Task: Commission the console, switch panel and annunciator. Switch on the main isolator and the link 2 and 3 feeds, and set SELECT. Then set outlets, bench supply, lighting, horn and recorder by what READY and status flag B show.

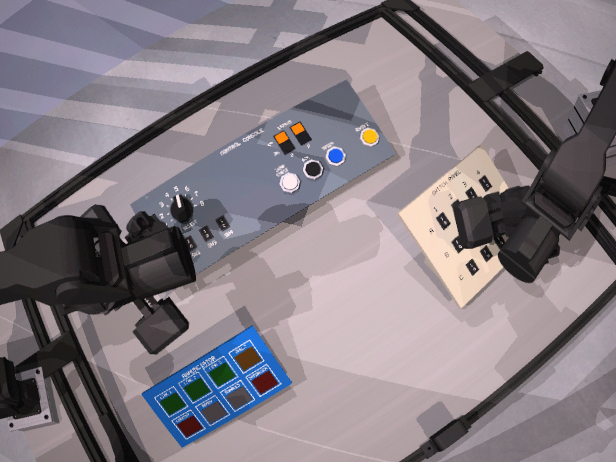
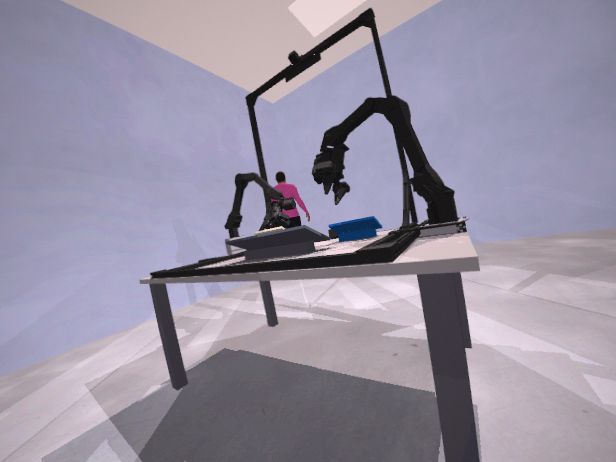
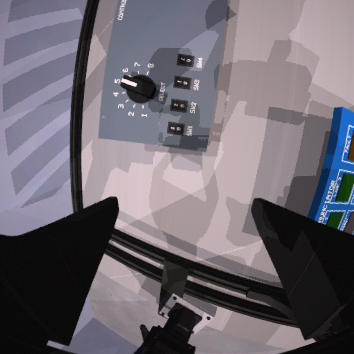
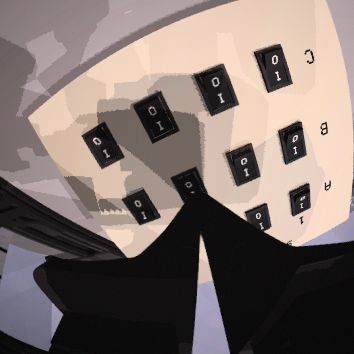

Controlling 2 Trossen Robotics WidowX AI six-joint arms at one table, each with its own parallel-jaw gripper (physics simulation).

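Frame: origin at the left arm's base, x back, y right, z up, level; millimetres.
Seen in the pictures: left gripper, between the fingertips: (image 2: 331,199) (image 3: 185,204); right gripper, between the fingertips: (image 1: 483,213) (image 4: 197,199); left arm's base, origin of its link: (image 1: 24,399) (image 2: 444,221) (image 3: 183,315); right arm's base, origin of its link: (image 2: 234,237).
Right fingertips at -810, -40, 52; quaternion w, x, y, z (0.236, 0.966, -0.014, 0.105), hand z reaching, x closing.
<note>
Offsets run from my right fingertips to a thing's top centre, as dx, dy, dz. "pt": to the spot under its first point.
The grey console {+292, -194, +21} (image 1: 240,165) (image 2: 280,239) (image 3: 125,45) has its SELECT knob {+425, -168, +21} (image 1: 181,209) (image 3: 140,88) pointing at 5. Its two status flags (image 1: 284,142) (image 1: 300,133) show orange upper halves. The blue annunciator {+454, +100, +2} (image 1: 150,395) (image 2: 356,227) has dull tiles; the READY tile {pt +466, +140, -31} (image 1: 213,411) is grey. The cream switch panel (image 1: 425,225) (image 4: 320,95) carries rows A, B, C of black rockers. My right gripper (image 4: 197,199) is shut and empty, its tips over the lower part of the third row-B rocker {-3, +7, +0} (image 4: 188,181); contact is unclear. My left gripper (image 3: 185,204) (image 2: 334,192) is open, empty, high above the table.
White, black, blue and yellow buttons (image 1: 289,182) (image 1: 313,168) (image 1: 335,155) (image 1: 370,136) stand on the console. Rockers SW1 to SW4 (image 3: 175,128) (image 3: 179,105) (image 3: 182,82) (image 3: 185,60) lie beside the knob. Black rails edge the table (image 2: 350,272). A person in pink (image 2: 289,197) stands behind.
</note>
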